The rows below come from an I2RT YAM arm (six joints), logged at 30 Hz.
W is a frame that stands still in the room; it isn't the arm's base.
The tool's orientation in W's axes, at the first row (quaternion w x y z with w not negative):
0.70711 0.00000 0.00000 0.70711
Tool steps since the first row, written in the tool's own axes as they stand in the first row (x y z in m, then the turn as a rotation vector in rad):
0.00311 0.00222 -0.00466 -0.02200 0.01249 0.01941
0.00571 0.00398 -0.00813 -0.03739 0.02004 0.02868
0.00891 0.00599 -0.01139 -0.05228 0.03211 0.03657
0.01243 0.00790 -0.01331 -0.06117 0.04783 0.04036
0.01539 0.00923 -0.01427 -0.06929 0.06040 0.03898
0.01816 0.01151 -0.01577 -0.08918 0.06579 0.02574
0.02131 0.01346 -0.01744 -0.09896 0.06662 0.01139
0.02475 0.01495 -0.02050 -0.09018 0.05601 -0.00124
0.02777 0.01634 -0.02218 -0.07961 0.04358 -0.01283
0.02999 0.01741 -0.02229 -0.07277 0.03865 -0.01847
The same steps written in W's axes. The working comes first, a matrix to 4 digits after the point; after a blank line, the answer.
The tool's axes in the first row as the columns of a matrix, in W's axes (used below as rounded here):
0.0000 -1.0000 0.0000
1.0000 0.0000 0.0000
0.0000 0.0000 1.0000

-0.00222 0.00311 -0.00466 -0.01249 -0.02200 0.01941
-0.00398 0.00571 -0.00813 -0.02004 -0.03739 0.02868
-0.00599 0.00891 -0.01139 -0.03211 -0.05228 0.03657
-0.00790 0.01243 -0.01331 -0.04783 -0.06117 0.04036
-0.00923 0.01539 -0.01427 -0.06040 -0.06929 0.03898
-0.01151 0.01816 -0.01577 -0.06579 -0.08918 0.02574
-0.01346 0.02131 -0.01744 -0.06662 -0.09896 0.01139
-0.01495 0.02475 -0.02050 -0.05601 -0.09018 -0.00124
-0.01634 0.02777 -0.02218 -0.04358 -0.07961 -0.01283
-0.01741 0.02999 -0.02229 -0.03865 -0.07277 -0.01847

